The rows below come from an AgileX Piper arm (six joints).
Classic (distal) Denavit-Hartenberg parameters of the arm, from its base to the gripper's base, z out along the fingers. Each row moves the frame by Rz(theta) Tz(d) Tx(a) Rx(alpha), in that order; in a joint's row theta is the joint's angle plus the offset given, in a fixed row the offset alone. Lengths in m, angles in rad.
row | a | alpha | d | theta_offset
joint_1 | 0 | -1.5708 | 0.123 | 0
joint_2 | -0.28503 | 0 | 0 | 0.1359
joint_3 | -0.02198 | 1.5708 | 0 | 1.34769
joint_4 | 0 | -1.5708 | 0.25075 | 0
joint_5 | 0 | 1.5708 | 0 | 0
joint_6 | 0 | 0 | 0.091 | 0
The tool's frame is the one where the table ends.
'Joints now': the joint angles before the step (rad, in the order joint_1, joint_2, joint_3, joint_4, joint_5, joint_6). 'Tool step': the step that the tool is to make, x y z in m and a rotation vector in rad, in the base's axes. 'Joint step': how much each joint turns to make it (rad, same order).
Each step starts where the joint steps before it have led.
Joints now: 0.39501 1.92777 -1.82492 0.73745 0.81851 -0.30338
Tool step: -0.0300 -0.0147 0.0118 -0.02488 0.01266 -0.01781
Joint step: -0.00002 -0.12787 0.13287 -0.04054 0.00034 0.03333
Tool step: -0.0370 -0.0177 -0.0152 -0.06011 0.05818 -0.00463
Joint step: 0.00001 -0.13745 0.21979 -0.03437 -0.00846 0.00238
